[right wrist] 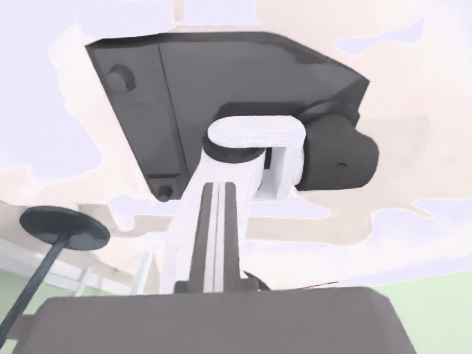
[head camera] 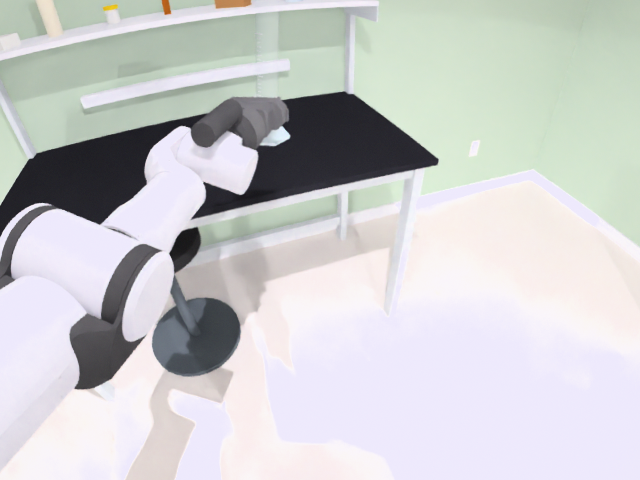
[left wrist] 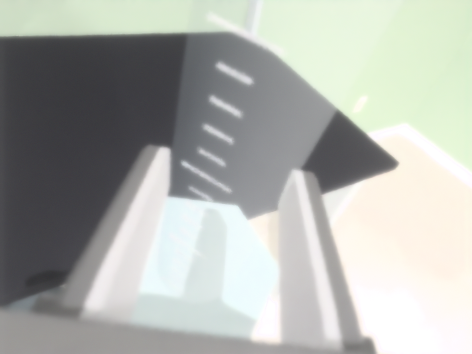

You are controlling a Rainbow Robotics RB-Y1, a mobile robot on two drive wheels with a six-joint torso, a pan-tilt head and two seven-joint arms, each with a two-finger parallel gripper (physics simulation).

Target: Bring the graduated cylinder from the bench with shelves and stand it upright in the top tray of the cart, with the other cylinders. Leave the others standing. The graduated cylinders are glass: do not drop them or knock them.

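Frame: origin at the robot's base, x right, y back, z down, level; metres.
Where they show: left gripper, between the fingertips: (head camera: 266, 101) (left wrist: 228, 177); right gripper, between the fingertips: (right wrist: 220, 192).
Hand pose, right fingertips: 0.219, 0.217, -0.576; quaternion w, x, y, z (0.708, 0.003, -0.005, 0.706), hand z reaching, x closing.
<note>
Things, the pixels of their centre, and the offset from my right fingertips, as dx, dy, dz. "spot": a spot on its surface instead.
- graduated cylinder, middle of its body: (head camera: 266, 56) -0.380, -0.778, -0.767
- cream bottle, middle of its body: (head camera: 47, 9) -1.256, -1.247, -0.885
- yellow-lidded jar, middle of its body: (head camera: 112, 14) -1.080, -1.357, -0.826
- brown box, a spot on its surface: (head camera: 232, 2) spot: -0.652, -1.448, -0.813
The graduated cylinder (head camera: 267, 46) (left wrist: 217, 132) is tall clear glass with white marks and a pale blue base. My left gripper (head camera: 266, 116) (left wrist: 228, 177) is shut on it and holds it about upright. In the head view the base shows below the fingers, against the black top of the bench with shelves (head camera: 336, 129) (left wrist: 85, 115); its height over that top cannot be told. My right gripper (right wrist: 220, 192) is shut with its fingers together, in the right wrist view. The cart and the other cylinders do not show in these views.
A shelf (head camera: 139, 25) above the bench bears a cream bottle (head camera: 49, 18), a yellow-lidded jar (head camera: 112, 15) and a brown box (head camera: 232, 2). A white rail (head camera: 186, 82) runs behind the cylinder. A stool (head camera: 196, 343) (right wrist: 65, 227) stands at the bench's front.
</note>
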